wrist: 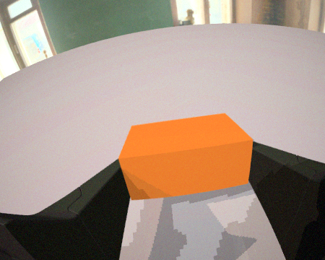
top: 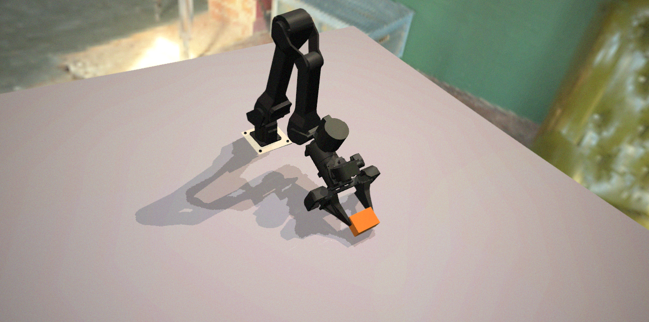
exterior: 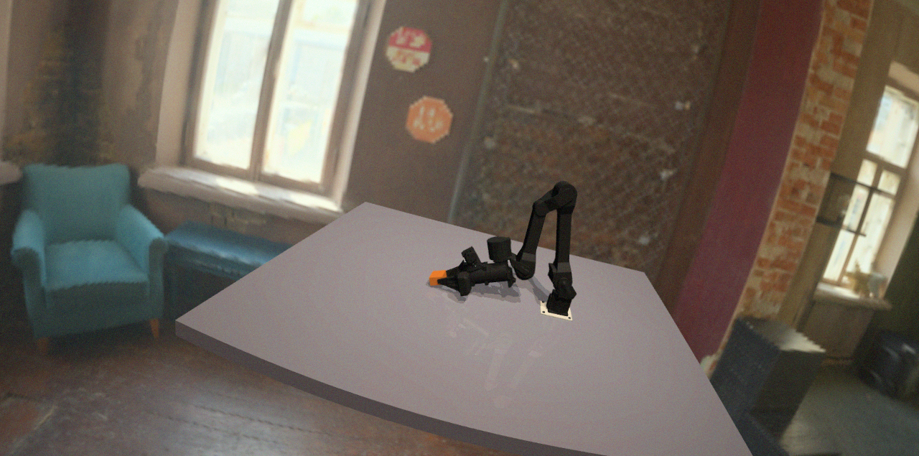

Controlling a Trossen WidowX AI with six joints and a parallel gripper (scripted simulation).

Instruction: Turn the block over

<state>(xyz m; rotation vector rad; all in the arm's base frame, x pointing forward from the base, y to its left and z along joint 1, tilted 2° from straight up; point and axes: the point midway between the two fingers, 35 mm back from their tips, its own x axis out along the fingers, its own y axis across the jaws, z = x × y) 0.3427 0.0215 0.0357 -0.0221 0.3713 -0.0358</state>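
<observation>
Right now the orange block is 10 mm below my gripper tip.
</observation>
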